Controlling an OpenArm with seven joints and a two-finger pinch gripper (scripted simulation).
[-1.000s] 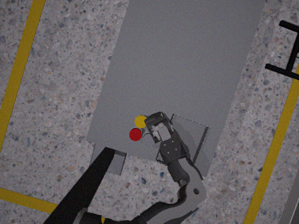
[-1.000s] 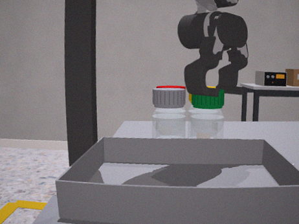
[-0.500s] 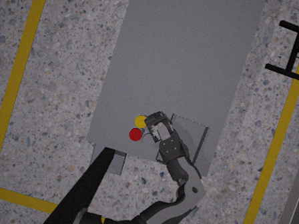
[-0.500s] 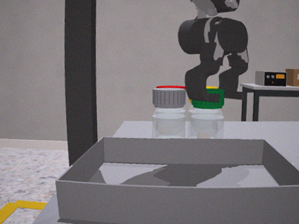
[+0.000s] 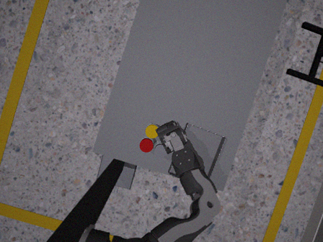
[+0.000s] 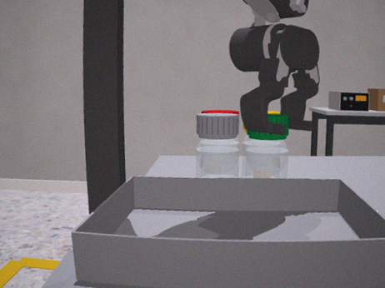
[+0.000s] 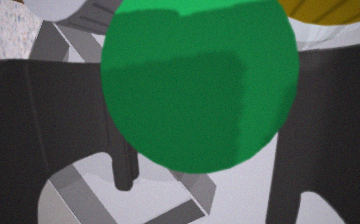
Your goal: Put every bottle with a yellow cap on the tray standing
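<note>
Now: hand 10 mm past the green-capped bottle, 10 mm to the right of it and 50 mm above it. The rest, counted from my hand: yellow-capped bottle 10 mm behind, 80 mm to the left, 50 mm below; then grey-capped bottle 80 mm behind, 20 mm to the left, 50 mm below; then red-capped bottle 70 mm behind, 80 mm to the left, 50 mm below.
</note>
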